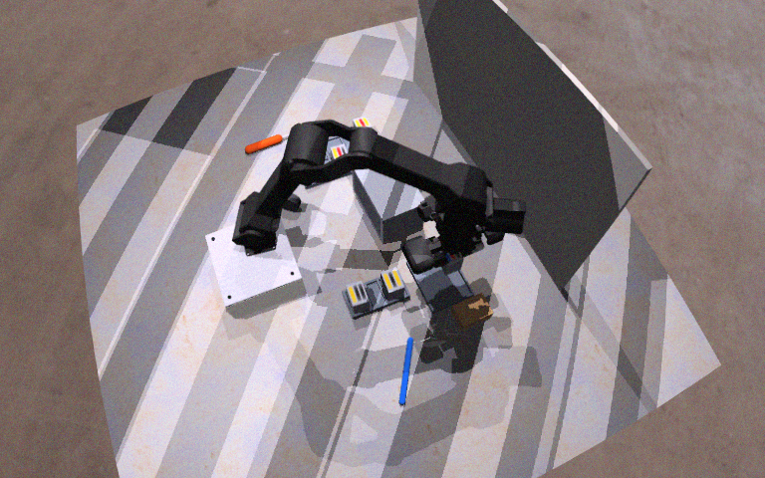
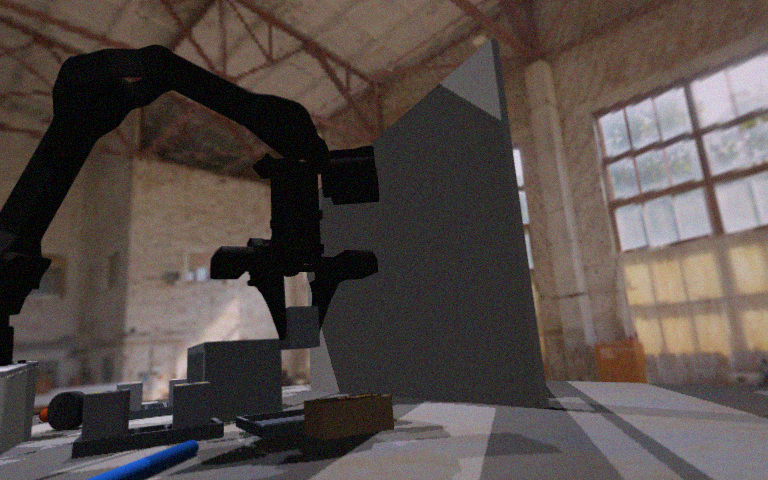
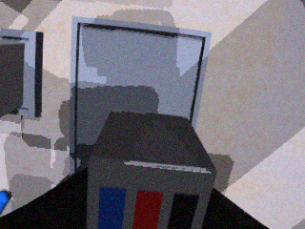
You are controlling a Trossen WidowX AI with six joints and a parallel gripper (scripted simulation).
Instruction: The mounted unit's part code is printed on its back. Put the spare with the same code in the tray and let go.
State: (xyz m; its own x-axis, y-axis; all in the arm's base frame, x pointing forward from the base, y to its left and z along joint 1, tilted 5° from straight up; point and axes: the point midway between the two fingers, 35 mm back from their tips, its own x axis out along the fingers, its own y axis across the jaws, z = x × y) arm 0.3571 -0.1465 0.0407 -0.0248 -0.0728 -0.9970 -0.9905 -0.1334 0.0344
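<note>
Right now the grey tray is 1 cm behind my gripper tip and 9 cm below it. The rest, counted from my gripper tip: brown block (3 cm ahead, 9 cm to the right, 8 cm below); rack (15 cm behind, 8 cm below); mounted unit (7 cm behind, 21 cm to the left, 4 cm below).
</note>
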